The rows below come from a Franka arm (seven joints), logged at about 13 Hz.
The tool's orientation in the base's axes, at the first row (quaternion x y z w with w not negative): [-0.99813 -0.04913 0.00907 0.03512]
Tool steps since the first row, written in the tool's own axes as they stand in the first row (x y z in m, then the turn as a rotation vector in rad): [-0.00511 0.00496 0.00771 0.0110 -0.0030 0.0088]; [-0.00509 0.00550 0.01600 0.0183 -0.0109 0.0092]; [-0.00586 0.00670 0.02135 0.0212 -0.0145 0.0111]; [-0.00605 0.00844 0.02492 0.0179 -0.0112 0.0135]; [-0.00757 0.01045 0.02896 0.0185 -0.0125 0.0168]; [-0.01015 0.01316 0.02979 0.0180 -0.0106 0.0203]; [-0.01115 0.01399 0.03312 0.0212 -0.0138 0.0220]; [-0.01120 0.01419 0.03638 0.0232 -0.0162 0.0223]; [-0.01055 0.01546 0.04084 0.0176 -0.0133 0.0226]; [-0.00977 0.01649 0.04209 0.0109 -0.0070 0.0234]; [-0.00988 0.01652 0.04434 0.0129 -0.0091 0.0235]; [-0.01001 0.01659 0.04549 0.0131 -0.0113 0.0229]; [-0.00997 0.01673 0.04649 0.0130 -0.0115 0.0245]
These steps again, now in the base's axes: [-0.00477 -0.00489 -0.00797 0.0105 0.0047 -0.0087]; [-0.00487 -0.00485 -0.01627 0.0169 0.0133 -0.0087]; [-0.00564 -0.00575 -0.02168 0.0194 0.0173 -0.0104]; [-0.00573 -0.00725 -0.02537 0.0164 0.0138 -0.0129]; [-0.00714 -0.00912 -0.02951 0.0168 0.0154 -0.0161]; [-0.00946 -0.01200 -0.03050 0.0164 0.0137 -0.0198]; [-0.01045 -0.01270 -0.03386 0.0193 0.0173 -0.0213]; [-0.01055 -0.01267 -0.03713 0.0210 0.0199 -0.0214]; [-0.00987 -0.01356 -0.04168 0.0157 0.0165 -0.0219]; [-0.00902 -0.01442 -0.04301 0.0097 0.0096 -0.0230]; [-0.00918 -0.01431 -0.04525 0.0114 0.0119 -0.0230]; [-0.00932 -0.01431 -0.04640 0.0114 0.0141 -0.0222]; [-0.00929 -0.01437 -0.04741 0.0113 0.0144 -0.0238]
